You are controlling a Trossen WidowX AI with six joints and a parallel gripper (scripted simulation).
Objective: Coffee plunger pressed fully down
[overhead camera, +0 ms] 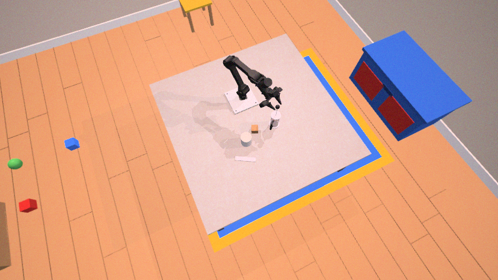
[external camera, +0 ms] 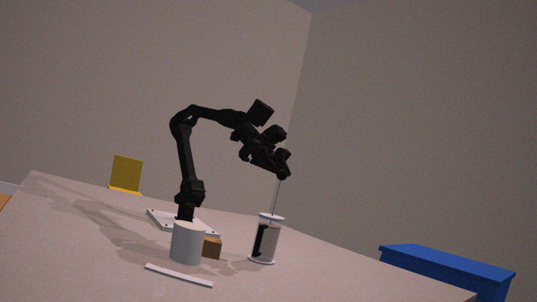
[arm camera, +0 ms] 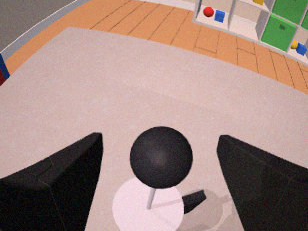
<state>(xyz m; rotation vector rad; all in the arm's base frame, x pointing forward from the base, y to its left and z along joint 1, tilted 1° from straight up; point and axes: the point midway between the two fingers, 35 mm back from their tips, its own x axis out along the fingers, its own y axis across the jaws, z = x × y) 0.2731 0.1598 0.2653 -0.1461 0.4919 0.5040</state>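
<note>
Right now the coffee press is 130 mm below my gripper tip, 10 mm to the right of it and 10 mm ahead of it. Round my gripper tip: white cylinder: 250 mm to the right, 210 mm below, 80 mm ahead.
</note>
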